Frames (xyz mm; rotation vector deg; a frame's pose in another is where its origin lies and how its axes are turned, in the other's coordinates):
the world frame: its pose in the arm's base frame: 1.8 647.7 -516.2 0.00 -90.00 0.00
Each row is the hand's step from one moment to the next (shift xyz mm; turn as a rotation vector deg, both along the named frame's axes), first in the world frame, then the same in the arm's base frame.
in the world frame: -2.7 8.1 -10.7 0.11 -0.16 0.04
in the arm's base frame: 10.7 8.1 -2.7 -0.04 -0.16 0.11
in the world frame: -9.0 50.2 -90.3 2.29 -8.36 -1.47
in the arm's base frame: 90.3 50.2 -9.0 1.47 -8.36 2.29
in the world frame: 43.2 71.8 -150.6 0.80 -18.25 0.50
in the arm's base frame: 150.6 71.8 43.2 -0.50 -18.25 0.80
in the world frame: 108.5 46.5 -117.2 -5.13 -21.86 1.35
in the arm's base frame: 117.2 46.5 108.5 -1.35 -21.86 -5.13
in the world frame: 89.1 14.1 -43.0 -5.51 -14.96 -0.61
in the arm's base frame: 43.0 14.1 89.1 0.61 -14.96 -5.51
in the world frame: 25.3 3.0 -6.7 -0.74 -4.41 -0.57
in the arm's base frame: 6.7 3.0 25.3 0.57 -4.41 -0.74
